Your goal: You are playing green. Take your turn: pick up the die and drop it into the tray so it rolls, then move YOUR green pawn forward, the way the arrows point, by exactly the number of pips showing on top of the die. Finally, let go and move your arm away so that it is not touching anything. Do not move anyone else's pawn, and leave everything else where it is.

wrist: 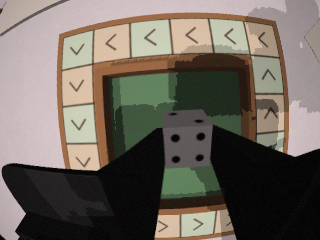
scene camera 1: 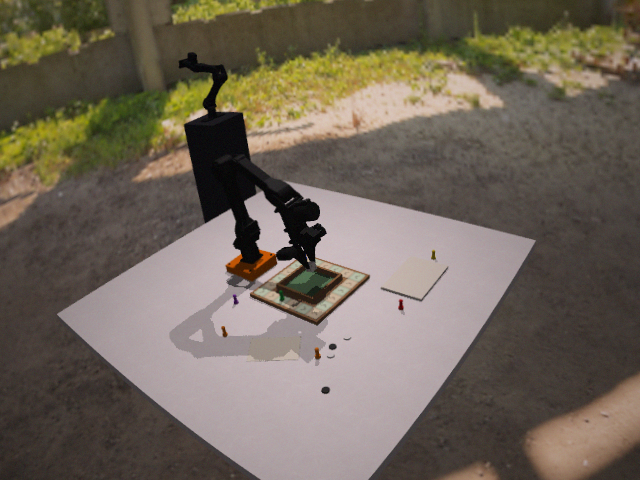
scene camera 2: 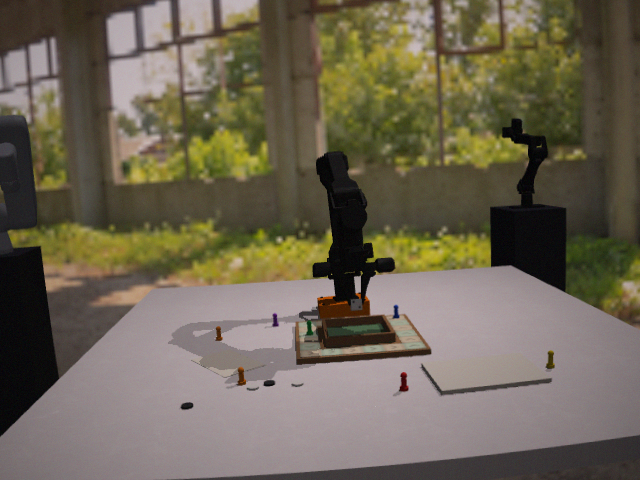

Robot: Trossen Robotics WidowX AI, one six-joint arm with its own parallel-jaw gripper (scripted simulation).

Labels:
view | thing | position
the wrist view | my gripper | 185,134
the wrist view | white die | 187,135
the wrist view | arrow square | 165,37
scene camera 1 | my gripper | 311,266
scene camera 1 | arrow square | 353,278
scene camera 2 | my gripper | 356,304
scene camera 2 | arrow square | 309,345

